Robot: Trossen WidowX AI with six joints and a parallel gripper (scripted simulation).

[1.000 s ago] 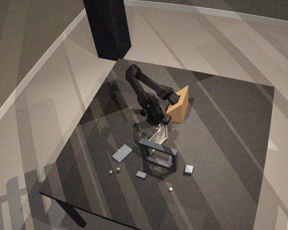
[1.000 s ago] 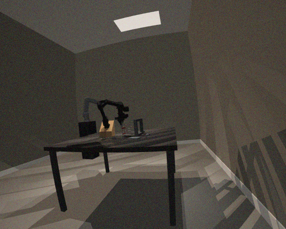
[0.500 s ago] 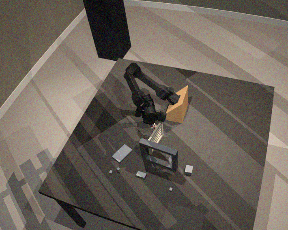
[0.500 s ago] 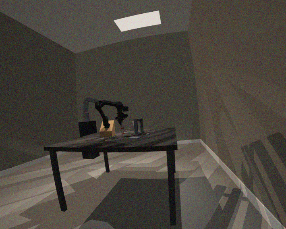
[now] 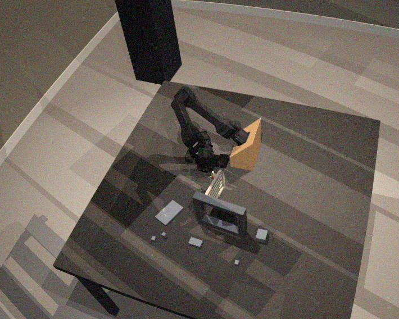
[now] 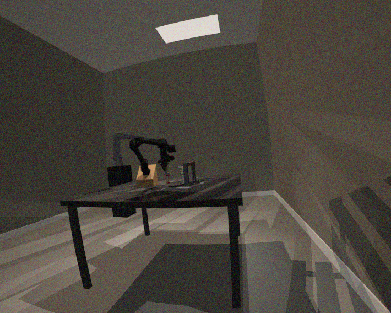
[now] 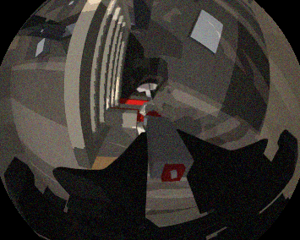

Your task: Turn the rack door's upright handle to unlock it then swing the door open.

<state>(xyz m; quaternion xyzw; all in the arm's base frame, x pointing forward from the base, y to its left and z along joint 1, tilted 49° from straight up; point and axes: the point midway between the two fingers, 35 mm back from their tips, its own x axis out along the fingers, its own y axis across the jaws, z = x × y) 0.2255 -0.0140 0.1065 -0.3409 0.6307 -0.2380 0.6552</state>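
Right now my gripper tip is 1 cm short of the red upright handle and 2 cm above it. Also, from my gripper tip: grey plate (20 cm ahead, 13 cm to the right, 13 cm below).
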